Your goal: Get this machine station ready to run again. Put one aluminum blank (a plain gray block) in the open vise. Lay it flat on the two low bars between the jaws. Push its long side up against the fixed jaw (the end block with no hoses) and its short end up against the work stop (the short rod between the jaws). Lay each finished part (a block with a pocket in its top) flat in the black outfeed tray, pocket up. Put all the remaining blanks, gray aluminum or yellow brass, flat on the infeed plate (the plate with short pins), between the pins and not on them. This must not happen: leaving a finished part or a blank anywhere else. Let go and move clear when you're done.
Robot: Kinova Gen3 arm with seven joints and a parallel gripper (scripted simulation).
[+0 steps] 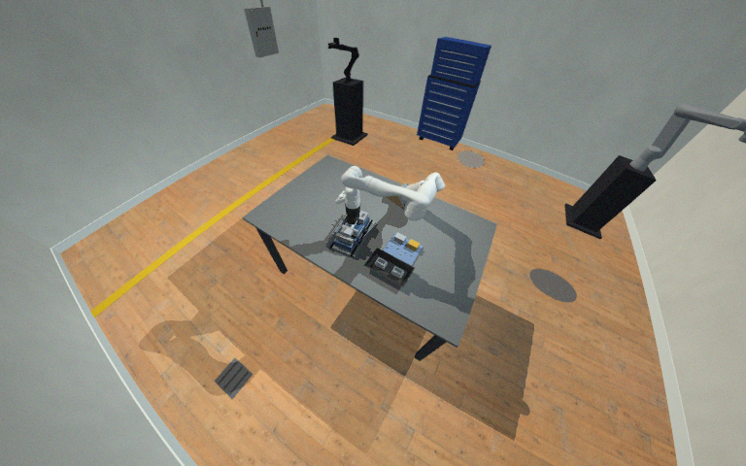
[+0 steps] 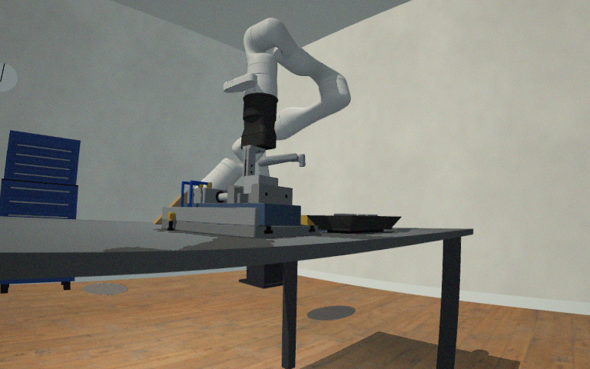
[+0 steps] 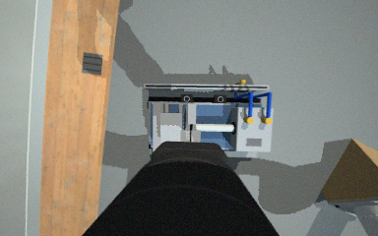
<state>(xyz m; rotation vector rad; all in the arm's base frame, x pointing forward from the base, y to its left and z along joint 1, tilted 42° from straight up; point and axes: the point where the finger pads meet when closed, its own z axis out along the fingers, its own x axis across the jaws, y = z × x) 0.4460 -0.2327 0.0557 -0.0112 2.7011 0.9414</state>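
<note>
My gripper is now 4 cm short of the gray blank and 4 cm above it. The rest, counted from my hand: yellow brass blank (14 cm behind, 36 cm to the left, 11 cm below).
</note>
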